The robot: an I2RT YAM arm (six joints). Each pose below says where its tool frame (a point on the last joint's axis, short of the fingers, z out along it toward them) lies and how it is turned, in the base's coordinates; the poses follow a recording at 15 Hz.
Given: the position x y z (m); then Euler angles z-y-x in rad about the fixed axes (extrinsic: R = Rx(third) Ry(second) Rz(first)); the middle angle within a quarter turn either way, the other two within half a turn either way.
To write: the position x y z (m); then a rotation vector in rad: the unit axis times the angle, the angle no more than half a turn. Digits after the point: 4 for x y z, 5 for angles.
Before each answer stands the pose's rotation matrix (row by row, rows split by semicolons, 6 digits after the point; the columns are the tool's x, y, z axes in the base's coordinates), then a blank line. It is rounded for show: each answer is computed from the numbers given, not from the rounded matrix.
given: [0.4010, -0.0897, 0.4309, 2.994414, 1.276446, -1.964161]
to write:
-0.286982 -0.042545 0.956991; 0.818134 0.508776 0.267960; -0.498295 0.859847 -0.111202

[0.4010, -0.0897, 0.4309, 0.67128, 1.65049, 0.97613]
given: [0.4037, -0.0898, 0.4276, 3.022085, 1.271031, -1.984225]
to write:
-0.293190 -0.035206 0.955406; 0.820773 0.503196 0.270417; -0.490277 0.863455 -0.118636

[0.4037, -0.0898, 0.4276, 0.67982, 1.65723, 0.98124]
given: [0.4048, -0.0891, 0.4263, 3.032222, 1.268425, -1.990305]
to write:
-0.296006 -0.032504 0.954633; 0.822187 0.500044 0.271964; -0.486198 0.865390 -0.121291

[0.4048, -0.0891, 0.4263, 0.68358, 1.65971, 0.98453]
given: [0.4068, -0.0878, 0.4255, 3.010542, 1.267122, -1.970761]
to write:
-0.296464 -0.039076 0.954244; 0.820510 0.500902 0.275428; -0.488745 0.864622 -0.116437

[0.4068, -0.0878, 0.4255, 0.67669, 1.65728, 0.98724]
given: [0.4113, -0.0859, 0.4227, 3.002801, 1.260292, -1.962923]
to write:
-0.302601 -0.042270 0.952180; 0.818577 0.500212 0.282348; -0.488226 0.864871 -0.116763

[0.4113, -0.0859, 0.4227, 0.67174, 1.66100, 0.99269]
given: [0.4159, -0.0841, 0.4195, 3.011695, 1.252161, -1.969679]
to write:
-0.310632 -0.040579 0.949664; 0.817429 0.498472 0.288678; -0.485095 0.865955 -0.121671

[0.4159, -0.0841, 0.4195, 0.67128, 1.66839, 0.99772]
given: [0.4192, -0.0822, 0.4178, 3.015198, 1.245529, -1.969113]
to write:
-0.317013 -0.040283 0.947565; 0.817524 0.494871 0.294545; -0.480788 0.868032 -0.123948

[0.4192, -0.0822, 0.4178, 0.67160, 1.67272, 1.00457]
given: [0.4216, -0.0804, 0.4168, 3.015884, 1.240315, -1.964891]
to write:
-0.321938 -0.040685 0.945886; 0.818346 0.490445 0.299624; -0.476095 0.870522 -0.124598

[0.4216, -0.0804, 0.4168, 0.67248, 1.67499, 1.01187]
